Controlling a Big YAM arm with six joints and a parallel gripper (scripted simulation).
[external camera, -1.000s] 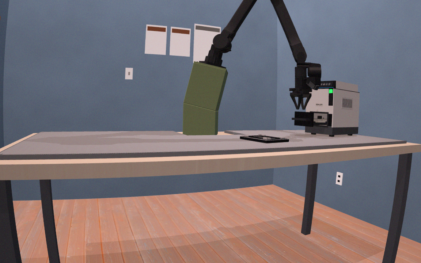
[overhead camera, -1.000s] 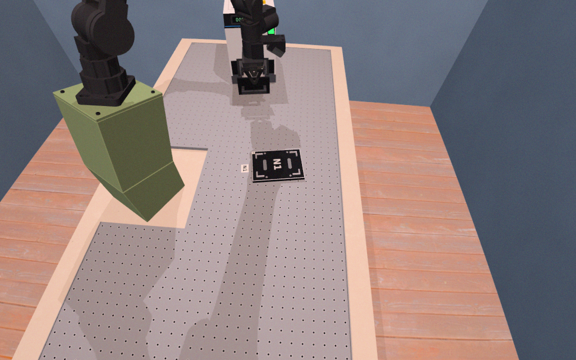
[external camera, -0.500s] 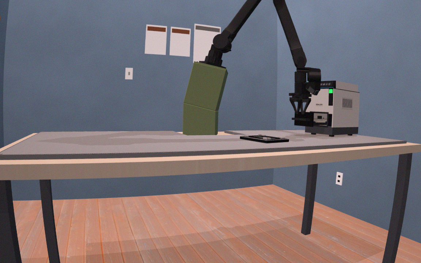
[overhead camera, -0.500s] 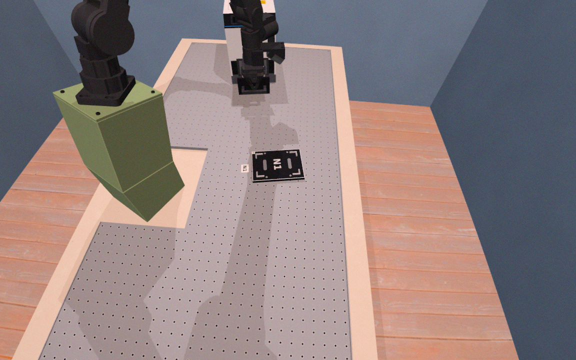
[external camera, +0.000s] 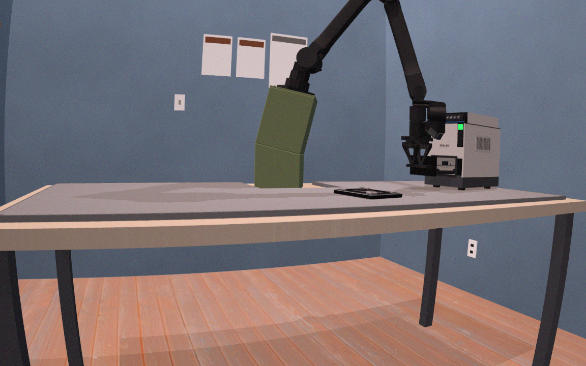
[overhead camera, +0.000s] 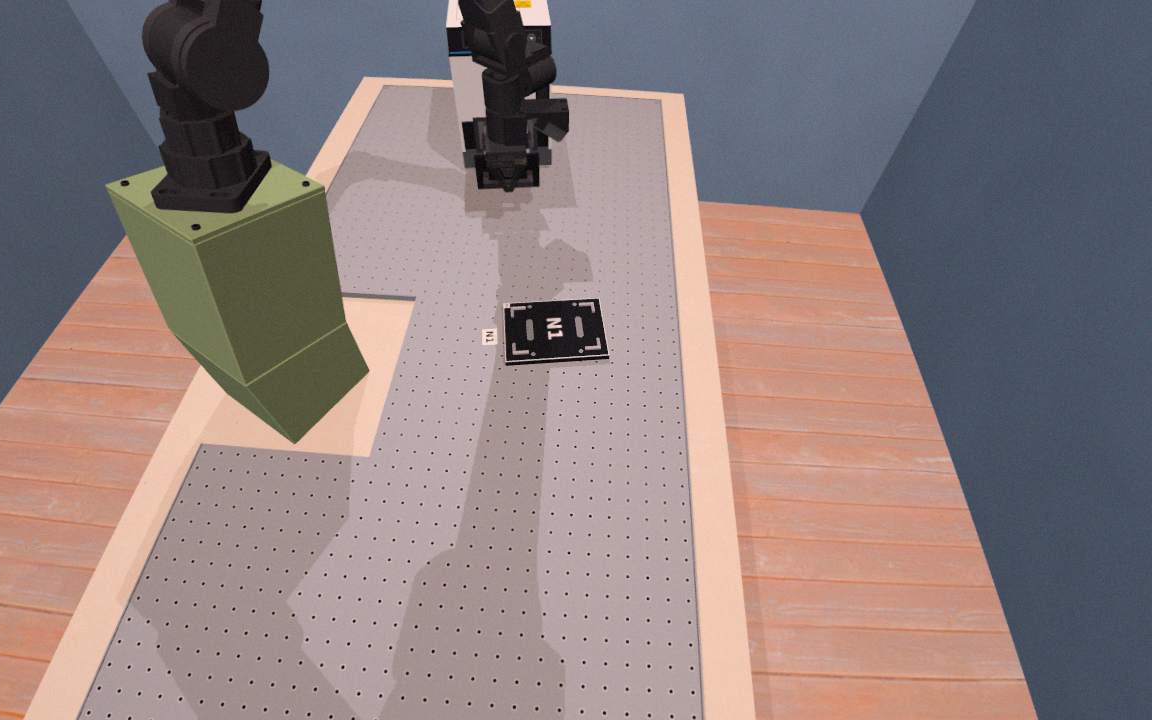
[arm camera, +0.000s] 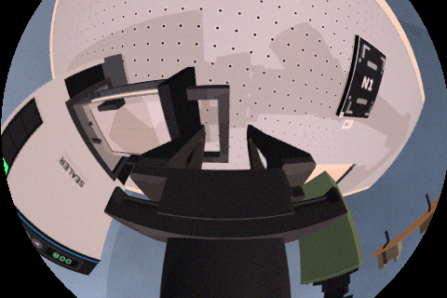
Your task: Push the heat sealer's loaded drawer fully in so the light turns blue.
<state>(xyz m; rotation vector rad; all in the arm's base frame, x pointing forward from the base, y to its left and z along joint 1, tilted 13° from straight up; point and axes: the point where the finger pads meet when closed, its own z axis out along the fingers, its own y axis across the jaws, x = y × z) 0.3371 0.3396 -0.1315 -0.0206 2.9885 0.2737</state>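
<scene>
Now: the black drawer 100 mm to the left of my hand and 20 mm below it. The rest, counted from my hand: small white label 280 mm to the right, 90 mm below, 40 mm behind.
</scene>
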